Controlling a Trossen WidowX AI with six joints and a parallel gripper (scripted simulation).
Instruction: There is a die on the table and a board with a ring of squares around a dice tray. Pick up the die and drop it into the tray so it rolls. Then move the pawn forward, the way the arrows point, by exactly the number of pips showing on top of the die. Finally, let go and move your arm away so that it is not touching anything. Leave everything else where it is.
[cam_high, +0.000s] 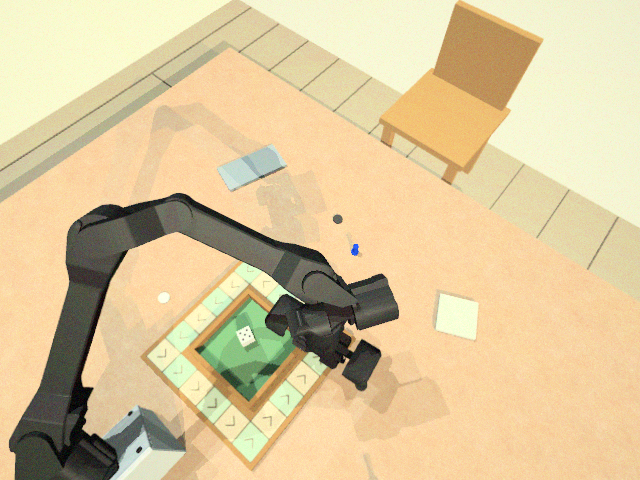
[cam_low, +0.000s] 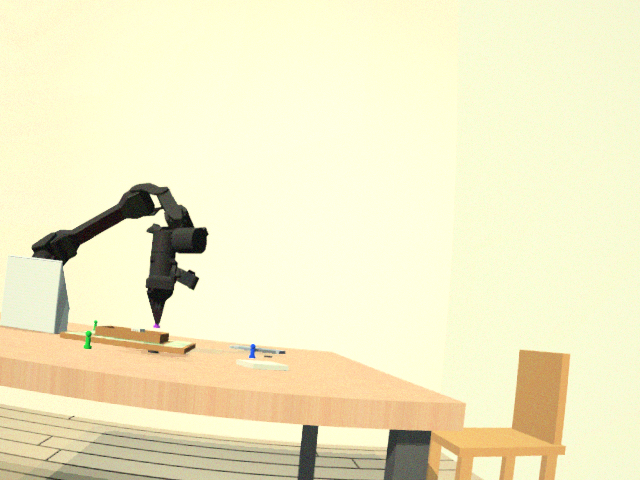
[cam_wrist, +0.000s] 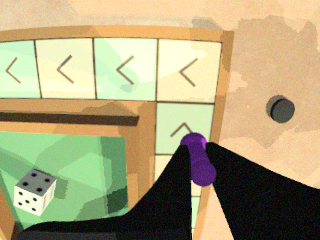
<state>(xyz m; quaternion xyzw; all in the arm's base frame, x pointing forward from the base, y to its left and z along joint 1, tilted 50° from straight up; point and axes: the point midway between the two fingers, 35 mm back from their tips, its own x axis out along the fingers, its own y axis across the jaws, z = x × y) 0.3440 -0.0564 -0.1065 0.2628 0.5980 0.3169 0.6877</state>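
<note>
The purple pawn lies 10 mm above my gripper tip. From my gripper tip the other things lie so: green dice tray (70 mm behind, 110 mm to the left, 50 mm below); blue pawn (220 mm ahead, 80 mm to the left, 40 mm below); white die (60 mm behind, 130 mm to the left, 30 mm below).
</note>
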